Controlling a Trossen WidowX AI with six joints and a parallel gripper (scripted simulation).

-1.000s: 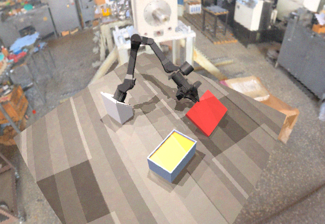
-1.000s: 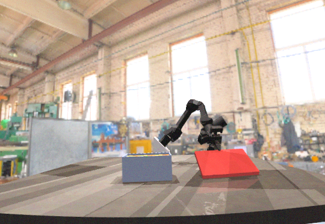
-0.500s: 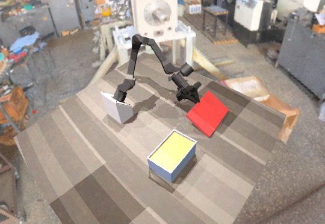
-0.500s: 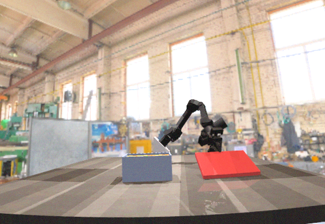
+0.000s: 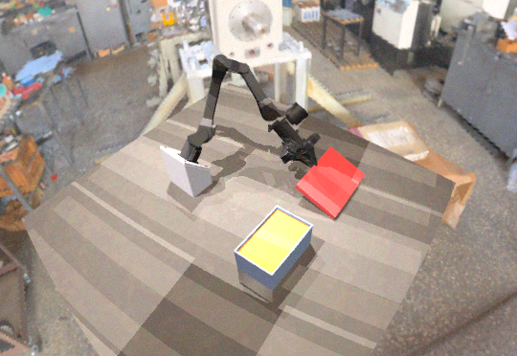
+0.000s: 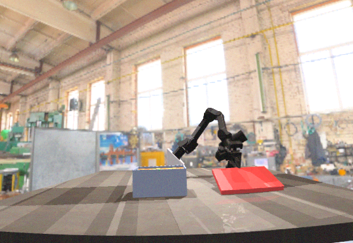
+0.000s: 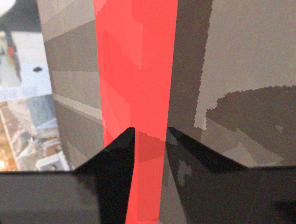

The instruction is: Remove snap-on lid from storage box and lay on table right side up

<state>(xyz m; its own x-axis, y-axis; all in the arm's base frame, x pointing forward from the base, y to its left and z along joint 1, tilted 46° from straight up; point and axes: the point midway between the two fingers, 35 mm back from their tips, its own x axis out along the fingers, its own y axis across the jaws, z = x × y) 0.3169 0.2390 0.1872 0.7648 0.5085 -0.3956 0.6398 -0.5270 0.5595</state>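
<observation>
My gripper tip is 80 mm short of the flat red lid and 30 mm above it. From my gripper tip the other things lie so: storage box 100 mm ahead, 350 mm to the right, 20 mm below.
</observation>
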